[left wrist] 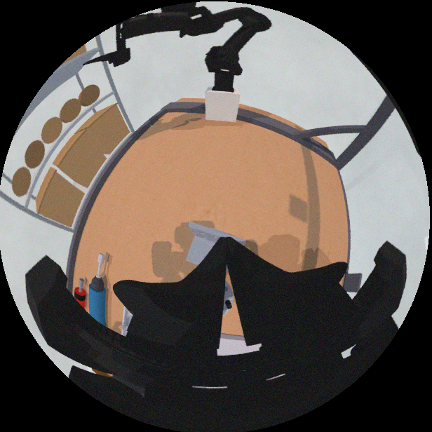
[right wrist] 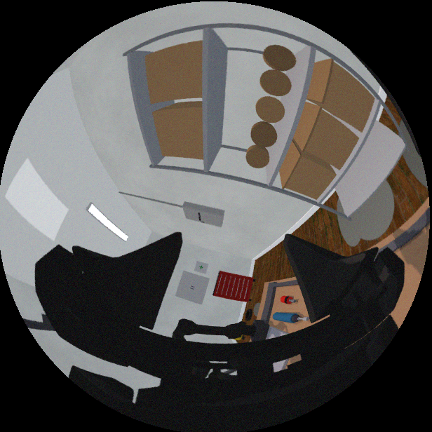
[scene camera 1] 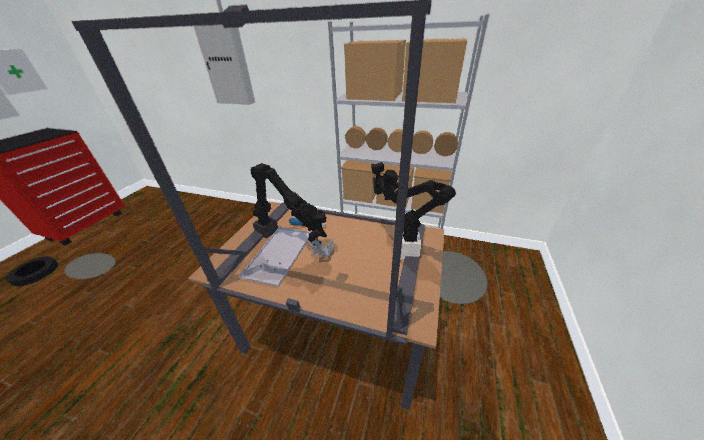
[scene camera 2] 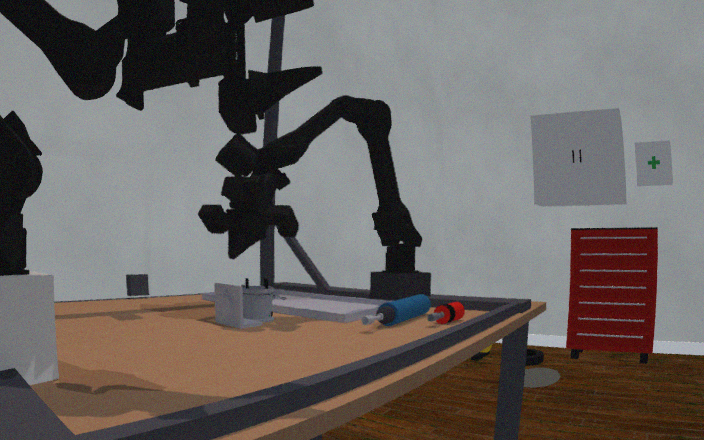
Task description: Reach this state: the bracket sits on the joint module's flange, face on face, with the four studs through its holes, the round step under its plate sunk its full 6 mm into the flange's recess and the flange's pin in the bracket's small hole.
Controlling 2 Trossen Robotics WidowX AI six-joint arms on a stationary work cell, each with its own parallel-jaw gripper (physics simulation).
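Places are measured from the left arm's base along level axes (x ahead, y left, z up), in metres.
Pixels of known places: left gripper, fingertip midpoint: (scene camera 1: pixel 326 236) (scene camera 2: pixel 230 257); right gripper, fingertip midpoint: (scene camera 1: pixel 372 170) (scene camera 2: pixel 317 34); left arm's base, origin of the base link: (scene camera 1: pixel 264 221) (scene camera 2: pixel 400 272); right arm's base, origin of the base link: (scene camera 1: pixel 410 237).
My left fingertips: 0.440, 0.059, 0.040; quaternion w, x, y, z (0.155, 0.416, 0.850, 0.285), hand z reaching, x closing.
For each thing: its top centre in the pictures, then the offset to it from my left fingertips, as dx, dy, dz. "spot": a spot on its surface instead.
- light grey bracket, middle of its top: (scene camera 2: pixel 236 284) (scene camera 1: pixel 326 241) -0.008, +0.007, -0.045
- grey cylindrical joint module, middle of its top: (scene camera 2: pixel 256 279) (scene camera 1: pixel 315 241) -0.061, -0.025, -0.041
- pale tray, middle of its top: (scene camera 2: pixel 296 298) (scene camera 1: pixel 278 252) -0.222, -0.160, -0.099
- blue tool, surface spot: (scene camera 2: pixel 408 309) spot: -0.277, +0.142, -0.090
- red tool, middle of its top: (scene camera 2: pixel 444 304) -0.322, +0.189, -0.081
The light grey bracket (scene camera 1: pixel 328 245) (scene camera 2: pixel 228 305) (left wrist: pixel 199 250) stands on the table with one plate upright, close beside the joint module. The grey cylindrical joint module (scene camera 1: pixel 315 249) (scene camera 2: pixel 258 302) stands upright, dark studs showing on top in scene camera 2; contact between them is unclear. The flange's recess, pin and bracket's holes cannot be made out. My left gripper (scene camera 1: pixel 317 238) (scene camera 2: pixel 232 256) (left wrist: pixel 224 241) is shut and empty, pointing down above these parts; it hides much of the module in its wrist view. My right gripper (right wrist: pixel 235 238) is open and empty, raised high, away from both parts.
A pale tray (scene camera 1: pixel 284 243) (scene camera 2: pixel 353 314) lies beside the parts, small items in it. A blue tool (scene camera 1: pixel 295 221) (scene camera 2: pixel 408 309) (left wrist: pixel 97 302) (right wrist: pixel 285 317) and a red tool (scene camera 2: pixel 456 311) (left wrist: pixel 79 295) (right wrist: pixel 286 299) lie near the table edge. Dark frame posts (scene camera 1: pixel 173 199) flank the table.
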